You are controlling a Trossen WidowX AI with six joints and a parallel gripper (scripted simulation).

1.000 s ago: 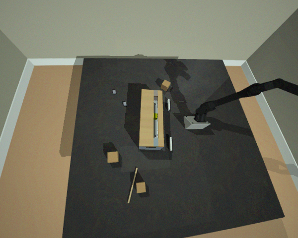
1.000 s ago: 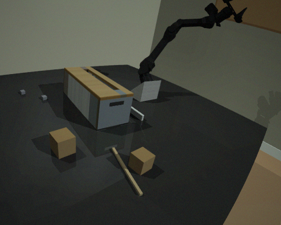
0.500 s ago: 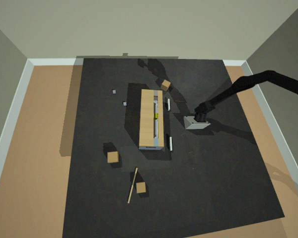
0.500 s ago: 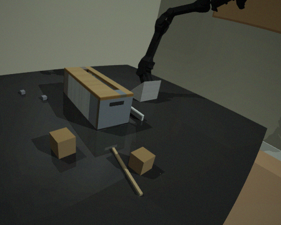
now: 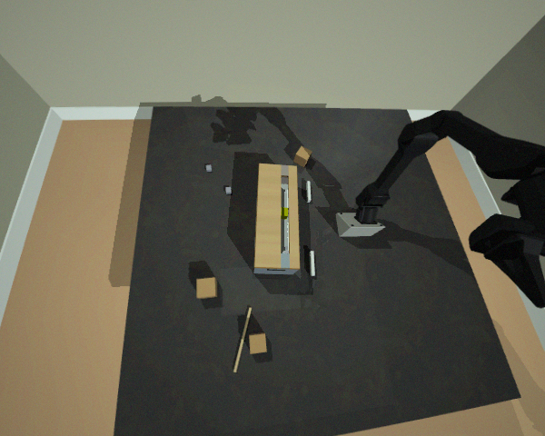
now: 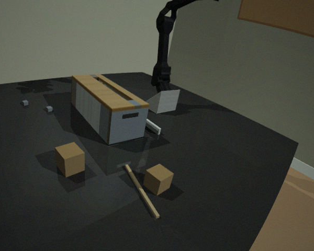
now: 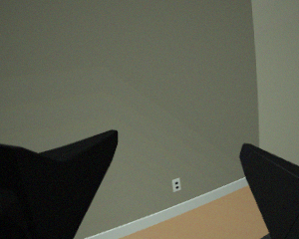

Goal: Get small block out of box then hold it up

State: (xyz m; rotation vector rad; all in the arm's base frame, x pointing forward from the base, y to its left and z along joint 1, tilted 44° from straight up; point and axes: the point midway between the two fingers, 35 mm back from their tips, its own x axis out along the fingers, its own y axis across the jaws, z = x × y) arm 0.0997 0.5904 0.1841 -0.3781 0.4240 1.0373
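Right now the long box is 560 mm below my gripper tip, 340 mm to the right of it and 200 mm ahead of it. From my gripper tip the other things lie so: thin wooden stick 620 mm below, 370 mm ahead, 40 mm to the left; then yellow-green block 540 mm below, 360 mm to the right, 220 mm ahead; then tan cube 650 mm to the right, 600 mm below, 100 mm ahead.
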